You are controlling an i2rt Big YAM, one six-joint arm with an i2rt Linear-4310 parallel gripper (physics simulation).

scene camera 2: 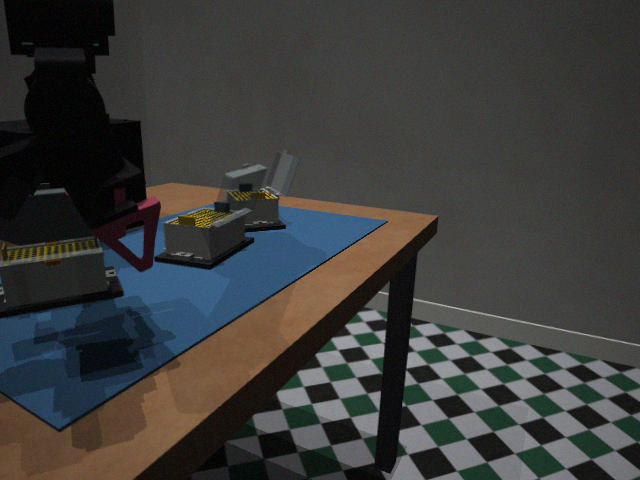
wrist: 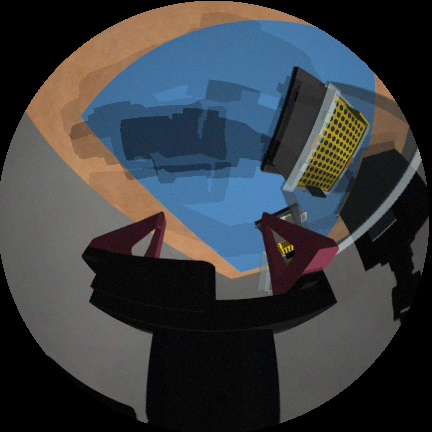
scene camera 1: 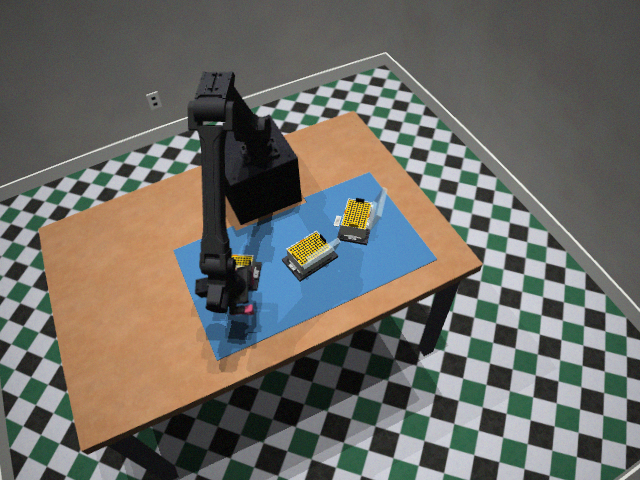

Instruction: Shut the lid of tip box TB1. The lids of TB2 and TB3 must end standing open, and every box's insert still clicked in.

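Places are measured from the arm's base along level axes (x ahead, y left, z up), in centimetres.
Where they show: gripper, fingertip midpoint: (scene camera 2: 132,252) (wrist: 212,216) (scene camera 1: 252,299); arm's base at its link origin: (wrist: 396,248) (scene camera 1: 260,152).
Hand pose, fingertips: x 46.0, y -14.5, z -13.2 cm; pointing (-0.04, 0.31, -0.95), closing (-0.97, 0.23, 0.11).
Note:
Things, the pixels of their top centre, and the offset from my fingertips. "spot": a spot on its surface instead. Level surfaces: height alone.
- left tip box at a spot on its surface: (wrist: 325,145) spot: dy -6.2, dx -9.4, dz +0.9 cm
- raised lid at a spot on its surface: (scene camera 2: 54,217) spot: dy -4.8, dx -8.5, dz +3.6 cm
- middle tip box at its top centre: (scene camera 2: 199,213) (scene camera 1: 306,244) dy +21.2, dx -15.3, dz -1.7 cm
- right tip box at its top centre: (scene camera 2: 246,192) (scene camera 1: 353,211) dy +39.8, dx -23.5, dz -1.7 cm
- blue mat at its surface level: dz -8.3 cm
- wooden table at its surface level: dz -8.6 cm
The left tip box (scene camera 1: 241,260) (scene camera 2: 51,276) (wrist: 325,145) has a yellow insert and a raised lid (scene camera 2: 54,217); the arm partly hides it in scene camera 1. The middle tip box (scene camera 1: 310,250) (scene camera 2: 188,242) stands with its clear lid (scene camera 2: 242,180) up. The right tip box (scene camera 1: 356,217) (scene camera 2: 263,209) has its clear lid (scene camera 1: 380,204) (scene camera 2: 282,173) tilted open. The visible inserts look seated. I cannot read which box is TB1, TB2 or TB3. My gripper (wrist: 212,216) is open and empty, beside and above the left box; one pink finger (scene camera 2: 150,232) shows clearly in scene camera 2.
The blue mat (scene camera 1: 330,289) (scene camera 2: 310,242) (wrist: 225,210) lies under all three boxes on the wooden table (scene camera 1: 118,310) (scene camera 2: 206,382). The black arm base (scene camera 1: 266,186) stands behind the mat. The arm passes over the left part of the table.

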